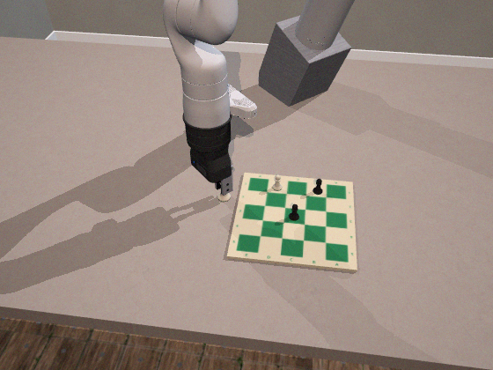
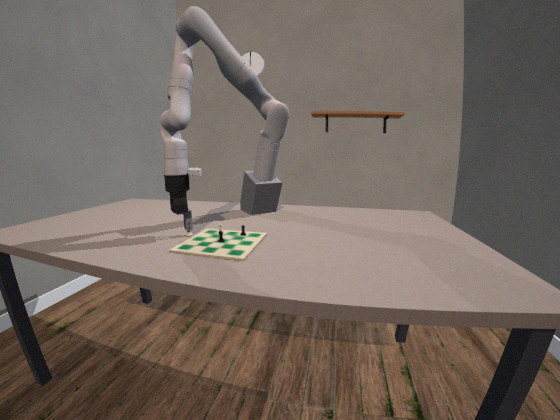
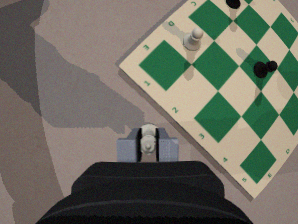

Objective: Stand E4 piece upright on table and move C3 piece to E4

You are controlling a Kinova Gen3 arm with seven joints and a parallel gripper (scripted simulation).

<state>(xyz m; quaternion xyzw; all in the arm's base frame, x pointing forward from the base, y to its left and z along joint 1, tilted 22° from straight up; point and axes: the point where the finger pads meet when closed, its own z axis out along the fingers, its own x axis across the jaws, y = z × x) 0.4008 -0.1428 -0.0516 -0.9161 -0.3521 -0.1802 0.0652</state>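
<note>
Now: hand 140 mm to the right of the chessboard, 40 mm short of it and 40 mm above it. Round my hand: white pawn 100 mm to the left, 30 mm behind, 20 mm below.
</note>
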